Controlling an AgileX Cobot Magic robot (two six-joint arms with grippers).
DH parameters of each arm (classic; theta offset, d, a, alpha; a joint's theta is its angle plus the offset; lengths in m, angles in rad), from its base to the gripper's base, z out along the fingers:
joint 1: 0 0.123 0 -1.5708
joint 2: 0.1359 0 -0.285 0
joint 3: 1.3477 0 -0.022 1.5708
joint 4: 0 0.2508 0 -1.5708
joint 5: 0 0 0.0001 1.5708
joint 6: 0 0.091 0 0
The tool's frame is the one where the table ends.
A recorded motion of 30 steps. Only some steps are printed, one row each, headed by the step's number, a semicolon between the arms.
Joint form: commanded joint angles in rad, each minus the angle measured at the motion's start. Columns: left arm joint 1, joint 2, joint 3, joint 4, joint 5, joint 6; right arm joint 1, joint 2, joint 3, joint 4, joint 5, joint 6.
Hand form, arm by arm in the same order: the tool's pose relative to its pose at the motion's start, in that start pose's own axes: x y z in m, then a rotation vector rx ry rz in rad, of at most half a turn. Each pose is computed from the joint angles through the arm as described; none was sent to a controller.
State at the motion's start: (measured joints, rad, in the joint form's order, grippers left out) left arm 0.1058 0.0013 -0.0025 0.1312 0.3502 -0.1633; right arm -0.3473 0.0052 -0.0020 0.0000 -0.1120 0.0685
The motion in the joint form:
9: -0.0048 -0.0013 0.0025 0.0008 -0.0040 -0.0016; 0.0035 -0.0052 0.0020 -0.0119 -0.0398 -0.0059
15: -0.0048 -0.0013 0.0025 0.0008 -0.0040 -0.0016; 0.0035 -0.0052 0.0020 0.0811 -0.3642 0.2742
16: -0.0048 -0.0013 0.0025 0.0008 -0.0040 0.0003; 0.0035 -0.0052 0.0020 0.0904 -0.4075 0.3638
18: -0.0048 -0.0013 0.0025 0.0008 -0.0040 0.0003; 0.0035 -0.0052 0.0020 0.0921 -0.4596 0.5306
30: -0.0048 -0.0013 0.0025 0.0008 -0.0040 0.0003; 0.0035 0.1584 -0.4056 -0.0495 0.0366 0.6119
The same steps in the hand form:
9: 0.0004 -0.0003 0.0002 0.0050 -0.0027 0.0004; -0.0033 0.0006 -0.0005 -0.0078 -0.0426 -0.0169
15: 0.0004 -0.0003 0.0002 0.0050 -0.0027 0.0004; -0.0321 -0.0010 -0.0065 -0.0554 -0.3653 0.3505
16: 0.0004 -0.0003 0.0002 0.0050 -0.0027 0.0023; -0.0357 -0.0015 -0.0080 -0.0782 -0.4069 0.4466
18: 0.0004 -0.0003 0.0002 0.0050 -0.0027 0.0023; -0.0400 -0.0017 -0.0100 -0.1272 -0.4529 0.6100
30: 0.0004 -0.0003 0.0002 0.0050 -0.0027 0.0023; -0.1217 0.0088 0.0101 -0.0798 -0.1979 0.5611

